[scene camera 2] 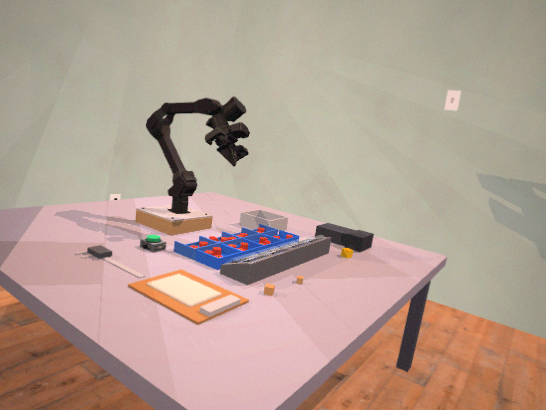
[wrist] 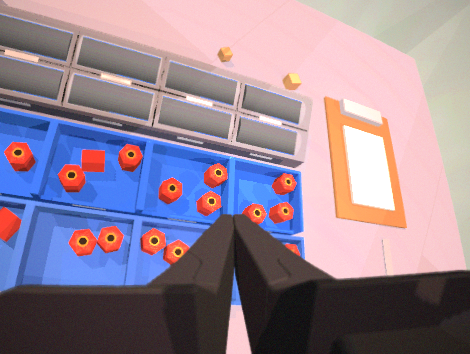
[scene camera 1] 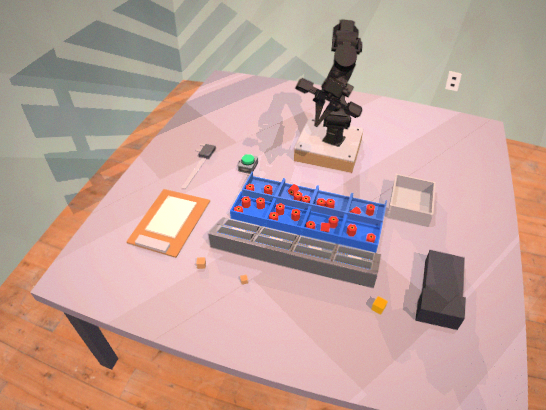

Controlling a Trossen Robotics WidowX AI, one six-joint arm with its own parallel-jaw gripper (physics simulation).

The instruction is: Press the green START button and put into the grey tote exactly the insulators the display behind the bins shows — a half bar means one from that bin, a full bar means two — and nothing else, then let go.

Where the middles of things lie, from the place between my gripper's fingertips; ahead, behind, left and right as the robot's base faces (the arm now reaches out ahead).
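Scene:
The grey tote [scene camera 1: 412,200] is 29 cm to the left of my hand and 24 cm below it, and it is also 12 cm behind it. As for the dark box [scene camera 1: 441,302], I see it well to the left of my hand, some way ahead of it and a good way below it.

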